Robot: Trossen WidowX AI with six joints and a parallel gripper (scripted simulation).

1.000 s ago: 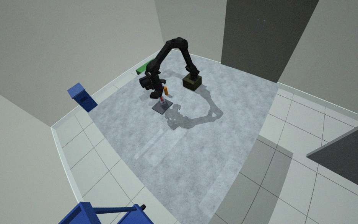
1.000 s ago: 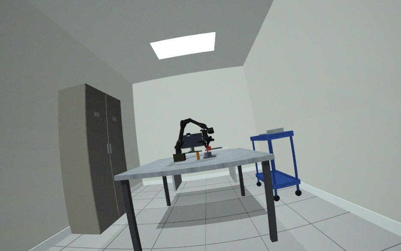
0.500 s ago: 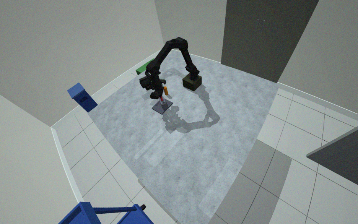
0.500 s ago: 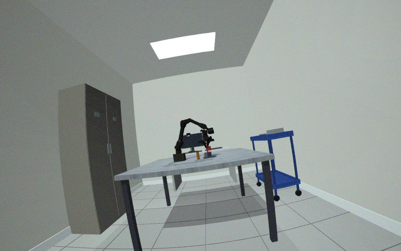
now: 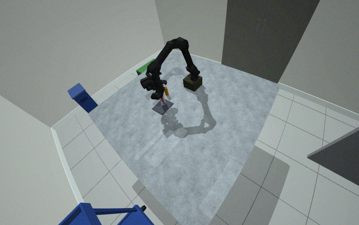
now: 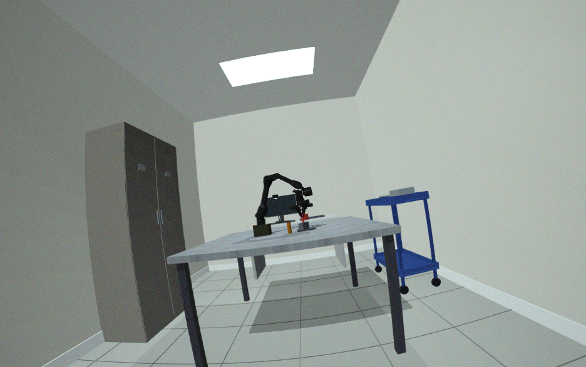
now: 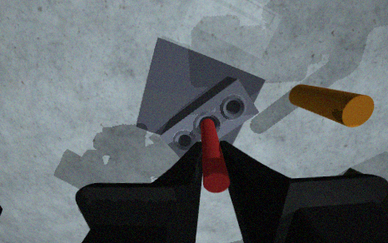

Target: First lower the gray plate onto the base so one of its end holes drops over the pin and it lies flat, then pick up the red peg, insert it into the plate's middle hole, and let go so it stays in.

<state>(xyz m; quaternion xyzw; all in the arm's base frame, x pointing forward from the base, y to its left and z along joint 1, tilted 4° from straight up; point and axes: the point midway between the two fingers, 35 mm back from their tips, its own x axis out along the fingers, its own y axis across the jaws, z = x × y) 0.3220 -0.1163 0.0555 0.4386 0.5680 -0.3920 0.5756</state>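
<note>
The red peg lies right at my gripper tip. Also, from my gripper tip: orange cylinder (120 mm behind, 60 mm to the right, 60 mm below); then flat square base (90 mm below, 20 mm ahead, 10 mm to the left); then gray plate (50 mm below).
</note>
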